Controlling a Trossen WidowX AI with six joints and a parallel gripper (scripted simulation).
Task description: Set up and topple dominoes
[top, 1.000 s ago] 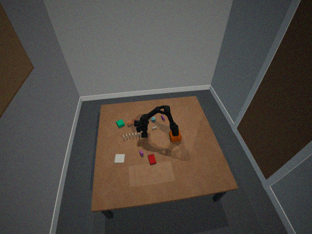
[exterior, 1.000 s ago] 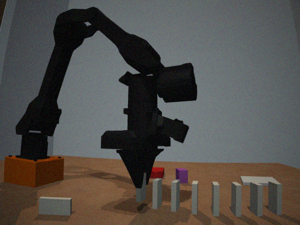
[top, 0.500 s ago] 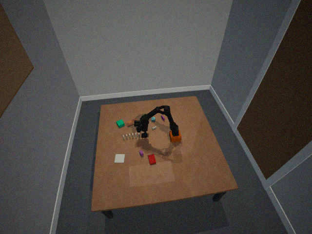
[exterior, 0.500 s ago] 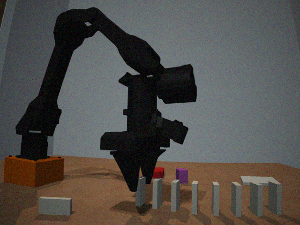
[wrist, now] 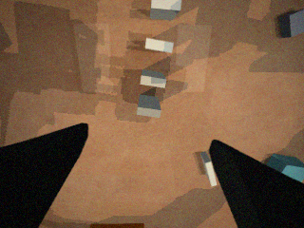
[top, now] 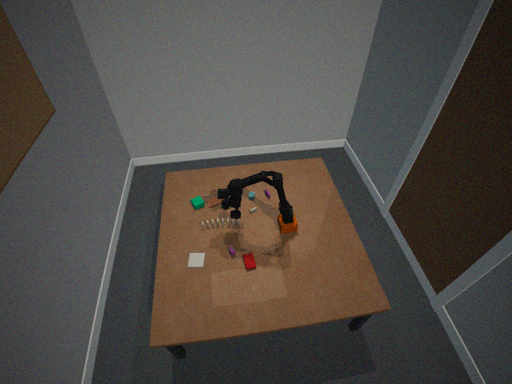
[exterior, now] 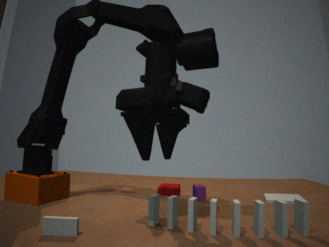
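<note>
Now: the teal cube 23 cm to the right of my gripper tip, 13 cm behind it and 10 cm below it. Round my gripper tip: small grey piece (17 cm to the right, 10 cm below, 9 cm ahead); then orange slab (23 cm to the right, 12 cm ahead, 11 cm below); then purple cube (22 cm to the left, 9 cm below, 6 cm ahead).
</note>
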